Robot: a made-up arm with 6 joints.
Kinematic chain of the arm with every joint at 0, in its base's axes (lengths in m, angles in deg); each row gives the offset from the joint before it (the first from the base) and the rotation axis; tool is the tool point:
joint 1: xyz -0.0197 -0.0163 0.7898 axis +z
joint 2: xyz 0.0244 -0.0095 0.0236 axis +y
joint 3: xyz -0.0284 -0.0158 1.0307 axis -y
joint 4: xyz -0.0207 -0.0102 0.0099 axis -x
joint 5: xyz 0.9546 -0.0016 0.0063 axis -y
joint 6: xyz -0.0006 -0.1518 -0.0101 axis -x
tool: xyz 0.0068 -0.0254 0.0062
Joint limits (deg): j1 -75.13..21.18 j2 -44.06..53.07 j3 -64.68..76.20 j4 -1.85..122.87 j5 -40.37..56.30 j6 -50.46..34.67
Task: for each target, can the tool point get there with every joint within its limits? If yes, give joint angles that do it. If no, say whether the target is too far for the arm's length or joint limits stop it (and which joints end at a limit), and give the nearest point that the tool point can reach.
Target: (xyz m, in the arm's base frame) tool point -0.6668 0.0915 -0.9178
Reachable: no: joint limits stop it (at a limit: joint 1, joint 2, joint 5, joint 6) | nearest point -0.1102 -0.4824 0.5849 | short by 1.702 m
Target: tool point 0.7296 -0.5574 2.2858
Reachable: yes | joints -37.46 4.33 21.12 107.74 46.66 -1.96
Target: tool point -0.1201 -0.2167 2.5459
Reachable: yes | joints -2.15 -29.31 30.94 15.20 -13.75 14.13
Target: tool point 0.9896 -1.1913 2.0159
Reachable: yes | joints -45.74 41.06 55.52 68.79 -0.46 1.69
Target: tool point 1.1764 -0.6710 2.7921
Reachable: no: too far | nearest point 0.9881 -0.5680 2.4750 | short by 0.383 m
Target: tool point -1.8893 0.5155 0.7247
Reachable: no: joint limits stop it (at a limit: joint 2, joint 3, joint 5) | nearest point -1.3085 0.3503 2.2381 | short by 1.629 m
